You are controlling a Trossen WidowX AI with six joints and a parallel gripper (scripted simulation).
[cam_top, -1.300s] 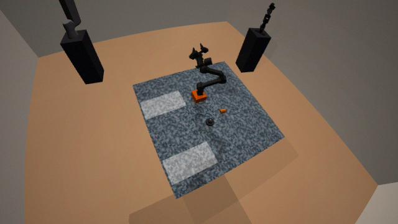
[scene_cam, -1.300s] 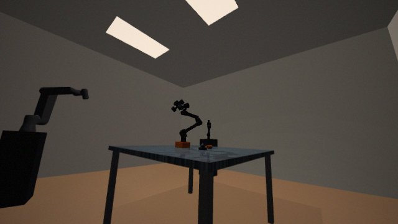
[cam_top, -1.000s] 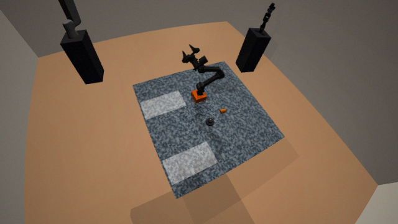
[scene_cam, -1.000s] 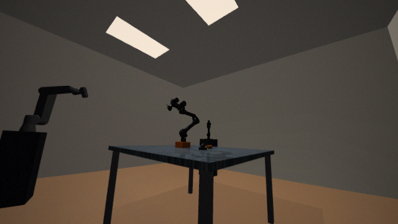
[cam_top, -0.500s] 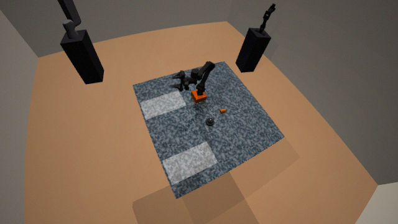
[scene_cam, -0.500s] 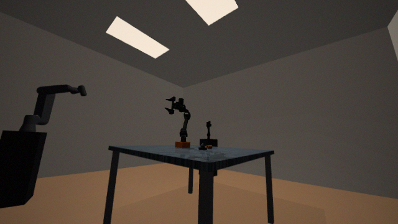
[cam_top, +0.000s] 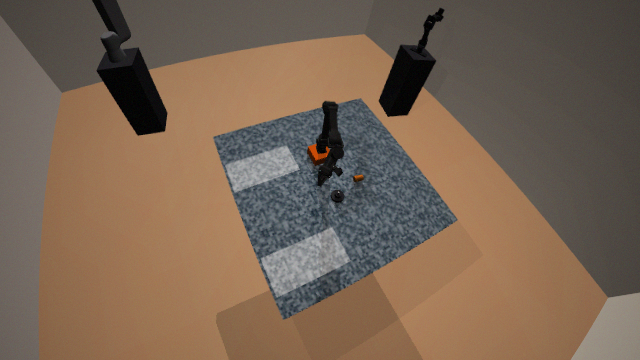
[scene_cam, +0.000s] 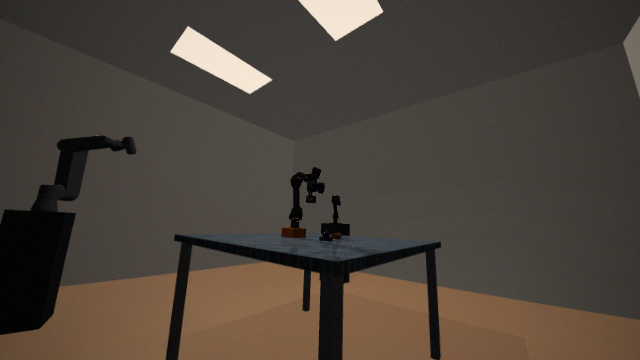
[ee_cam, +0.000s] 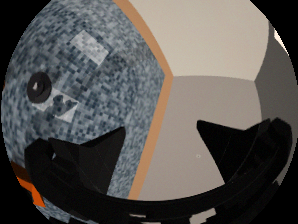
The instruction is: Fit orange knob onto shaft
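Right now my gripper tip is 150 mm past the orange knob, 360 mm to the right of it and 250 mm above it. The rest, counted from my gripper tip: round pedestal (50 mm behind, 170 mm to the left, 240 mm below).
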